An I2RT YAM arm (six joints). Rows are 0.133 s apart.
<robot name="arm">
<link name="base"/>
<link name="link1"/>
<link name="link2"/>
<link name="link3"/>
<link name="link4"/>
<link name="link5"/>
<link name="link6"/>
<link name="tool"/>
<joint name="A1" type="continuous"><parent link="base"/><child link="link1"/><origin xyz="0 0 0.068" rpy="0 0 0"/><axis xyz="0 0 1"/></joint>
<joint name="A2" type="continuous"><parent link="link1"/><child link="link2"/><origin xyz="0.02 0.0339 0.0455" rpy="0 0 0"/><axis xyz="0 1 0"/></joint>
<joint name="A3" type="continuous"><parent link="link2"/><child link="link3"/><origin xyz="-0.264 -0.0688 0" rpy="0 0 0"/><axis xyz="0 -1 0"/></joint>
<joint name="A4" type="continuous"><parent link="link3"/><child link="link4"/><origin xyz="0.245 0.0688 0.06" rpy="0 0 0"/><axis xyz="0 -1 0"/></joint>
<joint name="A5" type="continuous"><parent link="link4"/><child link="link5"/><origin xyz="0.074 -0.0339 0.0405" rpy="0 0 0"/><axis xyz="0 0 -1"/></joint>
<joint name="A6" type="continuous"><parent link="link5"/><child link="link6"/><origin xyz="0.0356 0 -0.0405" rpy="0 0 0"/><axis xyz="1 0 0"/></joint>
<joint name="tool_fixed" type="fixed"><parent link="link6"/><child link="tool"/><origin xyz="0 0 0" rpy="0 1.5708 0"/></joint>
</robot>
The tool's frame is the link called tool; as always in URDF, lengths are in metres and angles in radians. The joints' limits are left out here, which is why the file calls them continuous.
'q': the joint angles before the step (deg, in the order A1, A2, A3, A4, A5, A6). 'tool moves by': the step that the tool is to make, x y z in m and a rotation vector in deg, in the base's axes. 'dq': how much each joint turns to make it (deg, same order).
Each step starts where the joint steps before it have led.
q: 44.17, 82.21, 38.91, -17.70, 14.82, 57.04
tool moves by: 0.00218, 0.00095, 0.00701, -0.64, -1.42, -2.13
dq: 0.13, -0.35, 1.38, -1.52, 2.36, 1.32
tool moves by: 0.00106, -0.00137, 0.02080, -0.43, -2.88, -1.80
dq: 0.00, -2.72, 2.51, -3.60, 2.91, 0.42
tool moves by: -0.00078, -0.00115, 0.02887, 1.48, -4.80, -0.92
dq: 0.27, -4.00, 2.70, -2.13, 2.58, -0.28
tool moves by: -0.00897, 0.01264, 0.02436, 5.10, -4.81, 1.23
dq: 3.56, -2.63, 2.11, 1.48, 1.42, 2.01
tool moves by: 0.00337, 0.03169, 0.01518, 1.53, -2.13, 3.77
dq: 3.81, 4.67, 6.06, 1.34, 0.50, -0.46
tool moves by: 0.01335, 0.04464, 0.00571, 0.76, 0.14, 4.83
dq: 2.79, 9.15, 8.86, 1.28, -1.84, -1.14
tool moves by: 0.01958, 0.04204, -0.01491, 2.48, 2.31, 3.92
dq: 0.87, 10.18, 6.96, 3.85, -4.50, 0.25
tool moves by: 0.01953, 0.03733, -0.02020, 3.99, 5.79, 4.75
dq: 0.00, 9.76, 7.44, 1.91, -8.31, 1.77
